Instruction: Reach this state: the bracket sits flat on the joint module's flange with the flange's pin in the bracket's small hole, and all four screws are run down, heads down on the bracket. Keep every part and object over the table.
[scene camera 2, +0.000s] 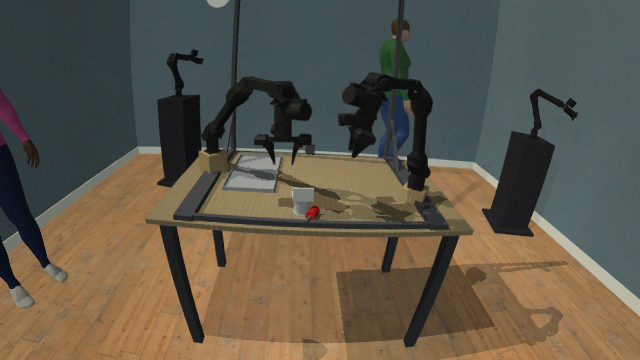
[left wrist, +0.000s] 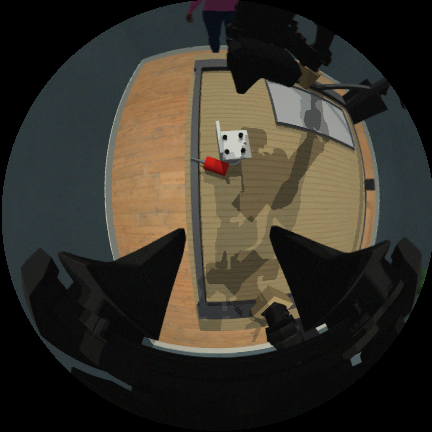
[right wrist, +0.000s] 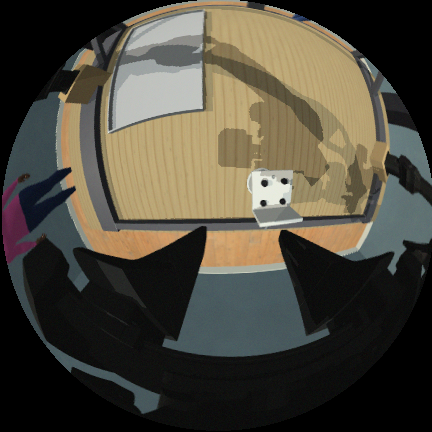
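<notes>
The white bracket lies with its holed plate on top of the white joint module, its other plate standing up on the front side. Four black screw heads show on the plate, among them one screw at a corner; how tightly they are seated and whether the pin is in the small hole cannot be told. A red-handled screwdriver lies beside the module. My left gripper is open, above and right of the bracket. My right gripper is open, above and left of it.
A grey-white tray lies at the back left of the table. A dark rail runs along the front edge, and the screwdriver's shaft reaches it. Two frame posts stand at the back.
</notes>
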